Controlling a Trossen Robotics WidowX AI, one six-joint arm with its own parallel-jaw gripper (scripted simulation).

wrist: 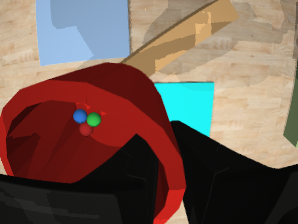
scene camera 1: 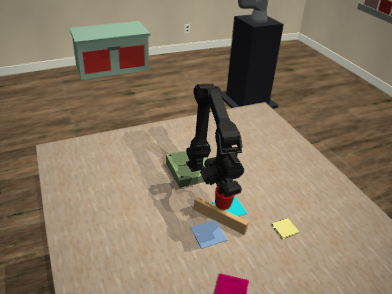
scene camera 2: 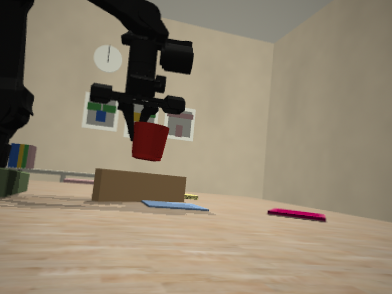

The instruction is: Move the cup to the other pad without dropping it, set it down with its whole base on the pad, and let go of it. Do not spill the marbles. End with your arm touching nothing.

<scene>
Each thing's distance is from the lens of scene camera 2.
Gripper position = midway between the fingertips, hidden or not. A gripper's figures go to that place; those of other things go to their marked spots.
my gripper point(scene camera 2: 134, 141): 0.68 m
red cup point(scene camera 2: 149, 140): 0.65 m
</scene>
